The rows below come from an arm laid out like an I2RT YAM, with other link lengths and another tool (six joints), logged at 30 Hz.
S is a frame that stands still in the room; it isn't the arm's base.
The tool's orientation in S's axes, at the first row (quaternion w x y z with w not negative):
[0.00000, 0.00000, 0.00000, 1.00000]
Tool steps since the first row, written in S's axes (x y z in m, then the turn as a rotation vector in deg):
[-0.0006, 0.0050, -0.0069, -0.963, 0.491, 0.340]
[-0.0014, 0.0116, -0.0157, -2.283, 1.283, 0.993]
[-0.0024, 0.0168, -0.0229, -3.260, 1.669, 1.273]
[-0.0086, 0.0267, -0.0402, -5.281, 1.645, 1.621]
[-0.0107, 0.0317, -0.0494, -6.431, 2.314, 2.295]
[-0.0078, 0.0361, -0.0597, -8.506, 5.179, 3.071]
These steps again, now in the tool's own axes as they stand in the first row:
[0.0006, -0.0050, -0.0069, 0.963, -0.491, 0.340]
[0.0014, -0.0116, -0.0157, 2.283, -1.283, 0.993]
[0.0024, -0.0168, -0.0229, 3.260, -1.669, 1.273]
[0.0086, -0.0267, -0.0402, 5.281, -1.645, 1.621]
[0.0107, -0.0317, -0.0494, 6.431, -2.314, 2.295]
[0.0078, -0.0361, -0.0597, 8.506, -5.179, 3.071]

